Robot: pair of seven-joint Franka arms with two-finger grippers.
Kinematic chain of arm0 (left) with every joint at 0, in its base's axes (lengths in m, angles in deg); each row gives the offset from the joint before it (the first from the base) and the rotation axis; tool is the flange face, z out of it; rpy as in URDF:
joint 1: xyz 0 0 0.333 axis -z
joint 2: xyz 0 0 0 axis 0.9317 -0.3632 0
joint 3: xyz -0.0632 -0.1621 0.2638 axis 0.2 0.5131 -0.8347
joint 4: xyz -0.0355 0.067 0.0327 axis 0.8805 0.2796 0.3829
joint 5: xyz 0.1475 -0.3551 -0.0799 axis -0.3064 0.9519 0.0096
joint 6: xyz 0 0 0 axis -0.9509 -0.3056 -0.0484
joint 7: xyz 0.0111 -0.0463 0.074 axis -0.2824 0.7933 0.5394
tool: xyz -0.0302 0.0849 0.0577 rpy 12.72 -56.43 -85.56
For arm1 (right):
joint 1: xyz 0 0 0.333 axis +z
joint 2: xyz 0 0 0 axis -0.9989 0.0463 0
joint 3: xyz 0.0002 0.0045 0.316 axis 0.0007 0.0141 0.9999
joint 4: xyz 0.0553 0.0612 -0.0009 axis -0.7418 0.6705 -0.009
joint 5: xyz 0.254 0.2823 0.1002 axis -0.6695 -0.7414 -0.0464
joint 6: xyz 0 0 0 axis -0.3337 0.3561 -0.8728
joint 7: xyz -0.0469 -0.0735 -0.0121 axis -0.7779 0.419 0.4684
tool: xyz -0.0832 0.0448 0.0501 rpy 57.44 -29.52 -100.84
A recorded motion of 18 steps. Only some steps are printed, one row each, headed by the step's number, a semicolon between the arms.
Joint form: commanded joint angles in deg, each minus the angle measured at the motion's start. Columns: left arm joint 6, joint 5, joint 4, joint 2, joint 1, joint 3, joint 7; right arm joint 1, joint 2, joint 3, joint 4, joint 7, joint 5, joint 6.
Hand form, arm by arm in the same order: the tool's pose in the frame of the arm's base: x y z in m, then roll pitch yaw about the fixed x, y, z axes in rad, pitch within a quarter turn. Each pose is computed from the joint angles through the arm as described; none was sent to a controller.
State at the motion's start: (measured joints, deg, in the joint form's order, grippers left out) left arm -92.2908 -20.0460 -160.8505 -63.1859 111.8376 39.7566 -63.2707; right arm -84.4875 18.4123 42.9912 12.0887 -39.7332 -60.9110 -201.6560
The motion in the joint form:
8: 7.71 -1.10 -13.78 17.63 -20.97 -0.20 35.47; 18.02 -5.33 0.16 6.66 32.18 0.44 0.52
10: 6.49 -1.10 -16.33 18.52 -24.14 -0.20 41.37; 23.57 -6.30 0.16 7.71 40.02 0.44 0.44
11: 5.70 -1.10 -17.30 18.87 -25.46 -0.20 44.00; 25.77 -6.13 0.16 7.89 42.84 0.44 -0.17
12: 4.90 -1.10 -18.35 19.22 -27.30 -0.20 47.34; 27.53 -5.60 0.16 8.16 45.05 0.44 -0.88
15: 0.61 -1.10 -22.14 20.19 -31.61 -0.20 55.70; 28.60 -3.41 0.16 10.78 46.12 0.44 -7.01
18: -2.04 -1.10 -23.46 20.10 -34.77 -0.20 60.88; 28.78 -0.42 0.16 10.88 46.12 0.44 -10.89
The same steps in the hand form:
8: 0.5680 -0.1815 0.3803 -3.0645 0.0503 0.2532; 0.5683 0.2575 0.4011 -3.1009 -0.0284 -0.1905
10: 0.5681 -0.1472 0.3713 -3.0679 0.0655 0.2058; 0.5363 0.3089 0.4032 -3.0982 -0.0233 -0.2301
11: 0.5685 -0.1333 0.3684 -3.0728 0.0664 0.1826; 0.5246 0.3296 0.4009 -3.0938 -0.0241 -0.2411
12: 0.5691 -0.1142 0.3649 -3.0780 0.0689 0.1561; 0.5149 0.3460 0.3941 -3.0936 -0.0208 -0.2490
15: 0.5663 -0.0698 0.3516 -3.0963 0.0529 0.0831; 0.5095 0.3564 0.3594 -3.0742 -0.0332 -0.2506
18: 0.5679 -0.0384 0.3444 -3.1044 0.0354 0.0465; 0.5142 0.3619 0.3326 -3.0617 -0.0399 -0.2493

